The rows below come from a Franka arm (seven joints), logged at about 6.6 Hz.
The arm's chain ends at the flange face. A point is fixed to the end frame.
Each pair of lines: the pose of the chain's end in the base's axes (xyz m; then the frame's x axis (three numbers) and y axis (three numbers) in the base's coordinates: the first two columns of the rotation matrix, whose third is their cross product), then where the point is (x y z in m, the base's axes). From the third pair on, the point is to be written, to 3 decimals.
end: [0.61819 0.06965 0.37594 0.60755 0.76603 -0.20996 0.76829 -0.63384 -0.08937]
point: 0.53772 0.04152 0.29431
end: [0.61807 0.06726 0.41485 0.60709 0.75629 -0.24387 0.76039 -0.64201 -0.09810]
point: 0.53503 0.03809 0.33622
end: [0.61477 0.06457 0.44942 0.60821 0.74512 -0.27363 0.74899 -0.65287 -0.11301]
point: 0.529 0.035 0.374
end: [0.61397 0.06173 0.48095 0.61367 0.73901 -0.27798 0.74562 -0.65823 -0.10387]
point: 0.528 0.032 0.405
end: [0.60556 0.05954 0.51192 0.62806 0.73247 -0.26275 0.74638 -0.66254 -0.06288]
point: 0.523 0.029 0.433
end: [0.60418 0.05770 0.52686 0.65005 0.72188 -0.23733 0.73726 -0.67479 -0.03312]
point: 0.524 0.029 0.445
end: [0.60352 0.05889 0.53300 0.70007 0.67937 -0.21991 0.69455 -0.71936 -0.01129]
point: 0.524 0.035 0.449
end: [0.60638 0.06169 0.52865 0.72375 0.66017 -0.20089 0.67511 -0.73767 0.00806]
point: 0.529 0.040 0.442
